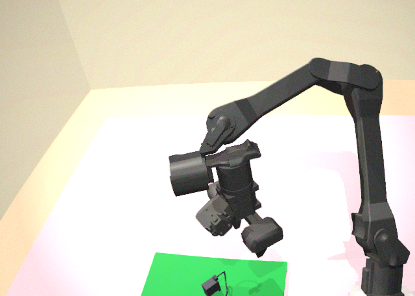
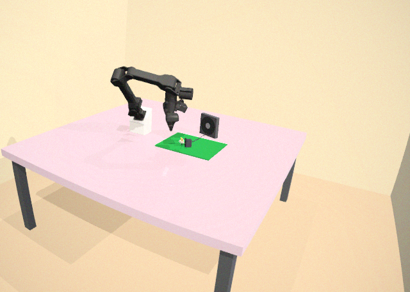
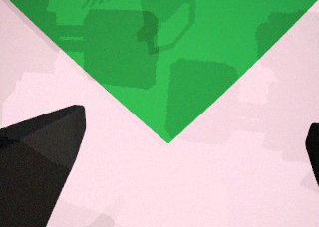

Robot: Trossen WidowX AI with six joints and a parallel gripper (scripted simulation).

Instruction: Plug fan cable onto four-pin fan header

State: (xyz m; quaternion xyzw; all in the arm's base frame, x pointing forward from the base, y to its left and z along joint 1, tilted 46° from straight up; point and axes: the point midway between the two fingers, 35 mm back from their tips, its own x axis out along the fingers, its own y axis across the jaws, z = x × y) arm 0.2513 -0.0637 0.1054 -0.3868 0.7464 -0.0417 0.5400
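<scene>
My gripper tip is 9 cm above the dark fan plug, 8 cm short of it and 6 cm to the right of it. The rest, counted from my gripper tip: black fan: 27 cm to the left, 10 cm ahead, 5 cm below; then pale fan header: 11 cm below, 10 cm to the left, 3 cm ahead; then green board: 12 cm below, 9 cm to the left, 9 cm ahead.
</scene>
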